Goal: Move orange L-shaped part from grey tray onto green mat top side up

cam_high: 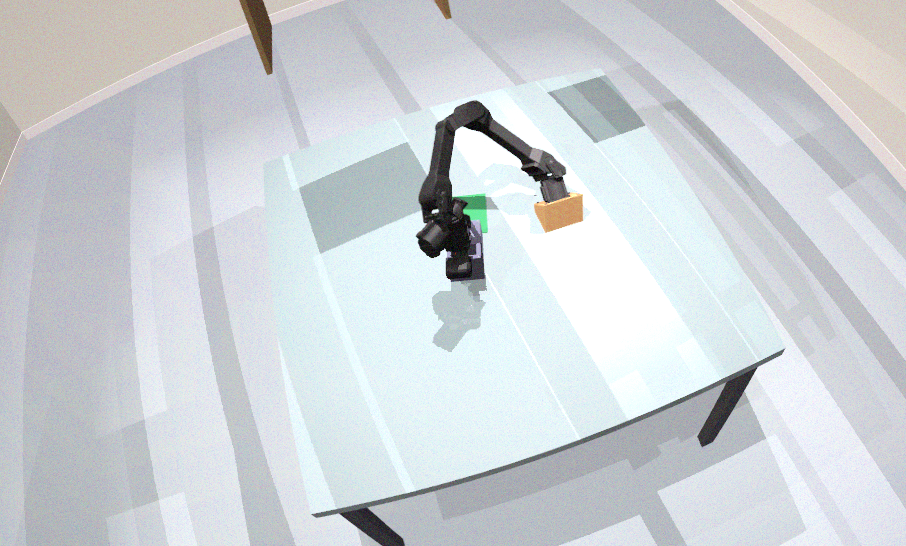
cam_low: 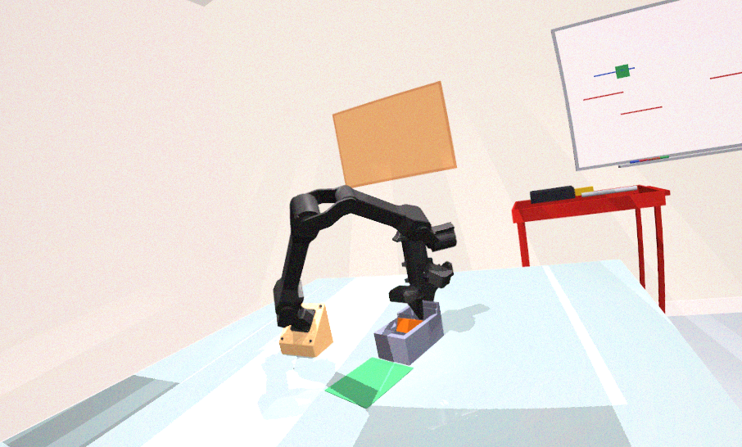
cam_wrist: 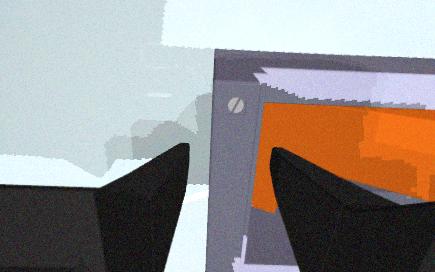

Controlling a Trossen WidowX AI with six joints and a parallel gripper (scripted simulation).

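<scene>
Right now my gripper tip is 40 mm to the left of the orange L-shaped part, 10 mm past it and 10 mm above it. The rest, counted from my gripper tip: green mat: 210 mm to the right, 70 mm below, 60 mm behind.
</scene>
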